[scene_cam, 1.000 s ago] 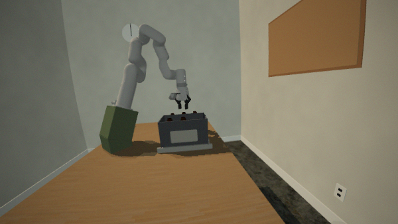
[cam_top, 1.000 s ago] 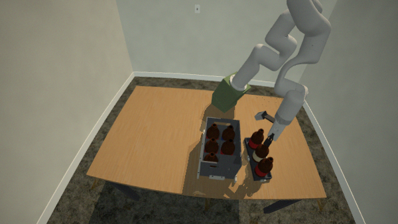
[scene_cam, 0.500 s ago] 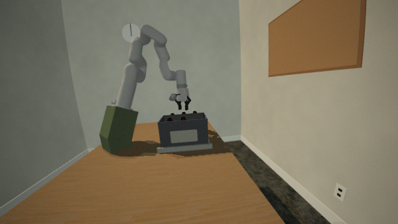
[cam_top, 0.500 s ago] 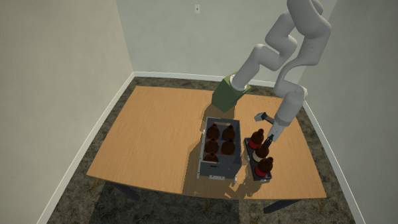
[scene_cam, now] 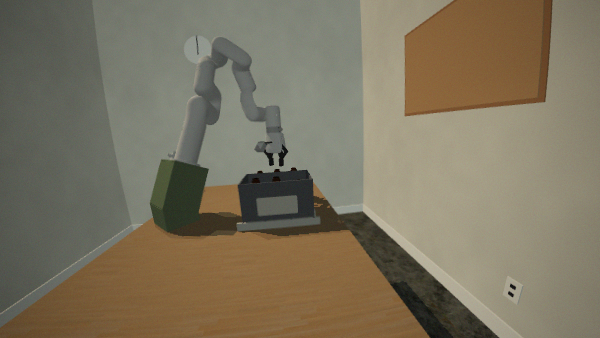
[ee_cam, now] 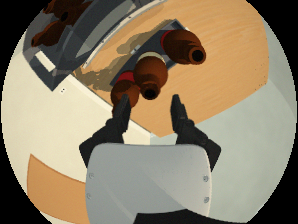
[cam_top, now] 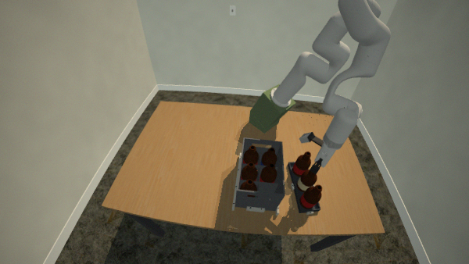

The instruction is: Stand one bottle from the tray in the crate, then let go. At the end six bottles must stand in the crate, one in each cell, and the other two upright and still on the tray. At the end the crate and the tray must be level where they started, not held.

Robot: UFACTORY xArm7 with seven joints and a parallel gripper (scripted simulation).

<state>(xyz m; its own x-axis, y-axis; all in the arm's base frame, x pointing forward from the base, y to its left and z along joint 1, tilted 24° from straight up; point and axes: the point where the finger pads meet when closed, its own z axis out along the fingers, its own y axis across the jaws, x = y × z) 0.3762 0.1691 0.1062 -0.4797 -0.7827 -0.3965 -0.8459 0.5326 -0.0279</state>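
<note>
The bottle lies 110 mm below my hand. Also, from my hand: grey crate 230 mm to the right, 110 mm below, 30 mm ahead; then narrow tray 180 mm below.
</note>
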